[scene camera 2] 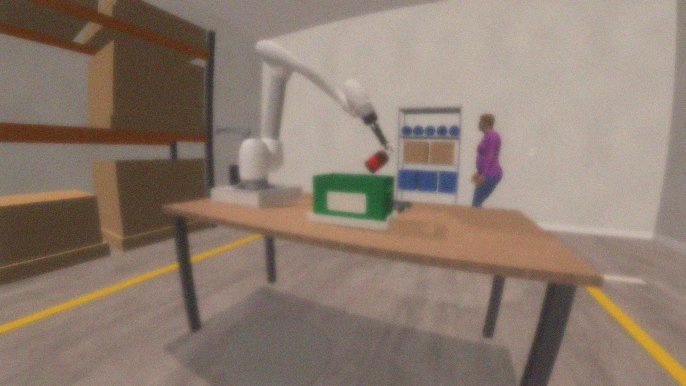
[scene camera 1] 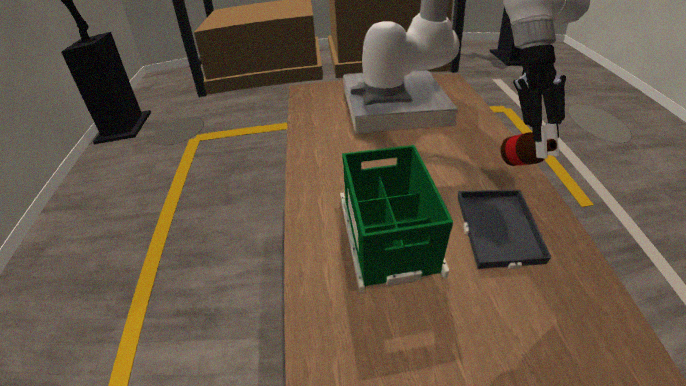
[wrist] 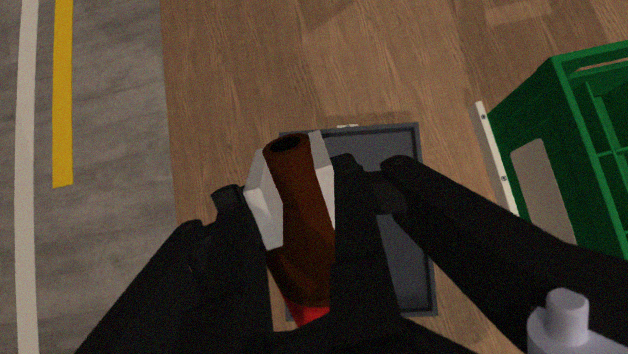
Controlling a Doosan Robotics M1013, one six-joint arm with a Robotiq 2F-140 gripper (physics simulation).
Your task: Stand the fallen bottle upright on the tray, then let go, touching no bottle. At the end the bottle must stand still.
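Pixels of known places: gripper, fingertip midpoint: (scene camera 2: 391,155) (scene camera 1: 547,156) (wrist: 295,161); arm's base at its link origin: (scene camera 2: 254,188) (scene camera 1: 383,92).
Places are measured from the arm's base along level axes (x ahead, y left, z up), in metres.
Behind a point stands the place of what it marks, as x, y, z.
Note:
The brown bottle with a red label (scene camera 1: 514,150) {0.645, 0.182, 0.161} (scene camera 2: 376,162) {0.645, 0.184, 0.153} (wrist: 303,210) {0.678, 0.225, 0.209} is in the air, its neck held in my gripper (scene camera 1: 546,144) {0.711, 0.227, 0.188} (scene camera 2: 387,149) {0.711, 0.227, 0.188} (wrist: 295,161) {0.711, 0.227, 0.188}. My gripper is shut on the bottle's neck with its light pads. The bottle is tilted, its neck end higher and its base lower in scene camera 2. The dark grey tray (scene camera 1: 517,220) {0.664, 0.251, -0.066} (scene camera 2: 401,205) {0.766, 0.257, -0.066} (wrist: 409,260) {0.612, 0.128, -0.067} lies flat on the table, well below the bottle and apart from it. In the wrist view, the gripper and bottle hide part of the tray, and the fingers cover most of the red label.
A green crate with dividers (scene camera 1: 405,255) {0.788, -0.107, 0.020} (scene camera 2: 382,200) {0.789, -0.197, 0.030} (wrist: 532,122) {0.740, -0.014, 0.045} stands on the wooden table (scene camera 1: 320,320) {0.868, -0.301, -0.072} (scene camera 2: 475,240) {1.100, -0.197, -0.072} (wrist: 240,65) {0.948, 0.319, -0.072} beside the tray. The arm's base block (scene camera 1: 407,120) {0.162, 0.054, -0.035} is at the table's far end. A person (scene camera 2: 489,155) stands beyond the table.

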